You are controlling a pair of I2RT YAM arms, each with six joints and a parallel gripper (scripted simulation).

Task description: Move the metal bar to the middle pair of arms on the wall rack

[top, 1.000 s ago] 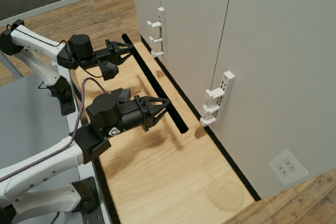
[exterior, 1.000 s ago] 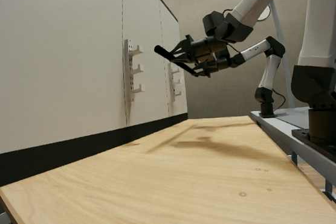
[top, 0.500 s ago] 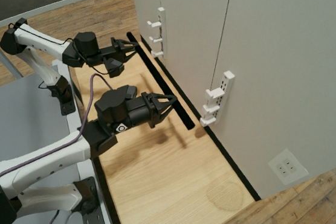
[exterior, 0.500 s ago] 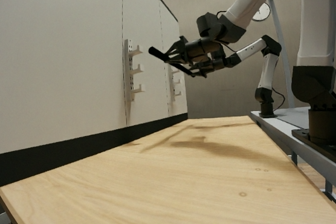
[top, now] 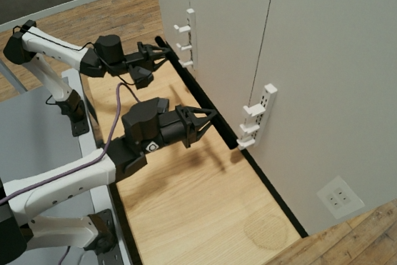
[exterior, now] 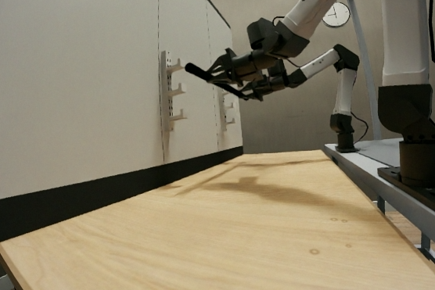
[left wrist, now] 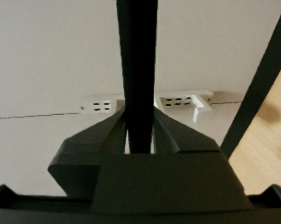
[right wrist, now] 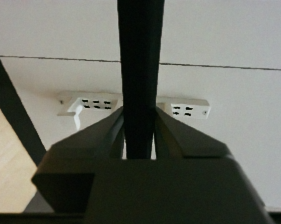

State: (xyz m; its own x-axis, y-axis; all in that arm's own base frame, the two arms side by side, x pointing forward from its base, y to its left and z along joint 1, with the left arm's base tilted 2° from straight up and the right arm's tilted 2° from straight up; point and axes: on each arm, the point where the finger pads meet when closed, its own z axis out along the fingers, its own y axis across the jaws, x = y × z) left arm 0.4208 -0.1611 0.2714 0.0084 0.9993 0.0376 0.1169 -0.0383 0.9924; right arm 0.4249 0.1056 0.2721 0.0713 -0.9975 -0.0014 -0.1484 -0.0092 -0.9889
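Observation:
The black metal bar is 150 mm to the left of my right hand. The rest, counted from my right hand: wall (240 mm ahead, 190 mm to the left, 150 mm above); then black strip (120 mm ahead, 190 mm to the left, 270 mm below); then socket plate (130 mm ahead, 310 mm to the right).

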